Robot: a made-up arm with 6 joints.
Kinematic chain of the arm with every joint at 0, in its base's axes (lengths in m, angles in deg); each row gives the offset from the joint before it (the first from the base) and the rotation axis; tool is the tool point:
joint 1: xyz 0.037 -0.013 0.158 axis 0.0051 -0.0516 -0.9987
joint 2: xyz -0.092 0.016 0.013 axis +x
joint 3: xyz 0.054 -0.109 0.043 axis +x
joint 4: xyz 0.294 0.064 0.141 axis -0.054 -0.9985 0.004
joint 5: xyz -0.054 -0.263 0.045 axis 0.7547 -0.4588 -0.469
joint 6: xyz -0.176 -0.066 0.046 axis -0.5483 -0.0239 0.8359
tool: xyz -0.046 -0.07 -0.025
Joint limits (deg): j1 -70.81..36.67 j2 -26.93..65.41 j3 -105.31..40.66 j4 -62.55..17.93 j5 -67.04..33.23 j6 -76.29..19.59
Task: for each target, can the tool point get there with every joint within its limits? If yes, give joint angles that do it. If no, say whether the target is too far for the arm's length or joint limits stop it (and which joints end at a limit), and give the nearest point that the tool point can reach.
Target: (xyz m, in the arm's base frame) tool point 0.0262 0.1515 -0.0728
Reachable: no: joint limits stop it (at a limit: joint 1, joint 2, joint 3, joint 4, joint 5) | nearest point 0.0165 -0.0188 -0.1202 | short by 0.177 m
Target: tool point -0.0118 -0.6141 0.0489
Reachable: yes | joints 13.67 48.54 7.51 -8.74 -46.15 -11.47
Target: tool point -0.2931 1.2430 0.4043
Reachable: no: too far | nearest point -0.1148 0.5667 0.3319 | short by 0.703 m
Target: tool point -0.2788 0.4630 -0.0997
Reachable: no: joint limits stop it (at a limit: joint 2, joint 3, joint 5, joint 6) | nearest point -0.2474 0.4262 0.1664 | short by 0.270 m
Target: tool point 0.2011 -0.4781 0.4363
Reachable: yes | joints -6.37 47.47 -33.51 -39.44 -24.40 -56.16
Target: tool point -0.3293 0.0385 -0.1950
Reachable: no: joint limits stop it (at a limit: joint 1, joint 2) | nearest point -0.1032 -0.1268 -0.1810 | short by 0.280 m
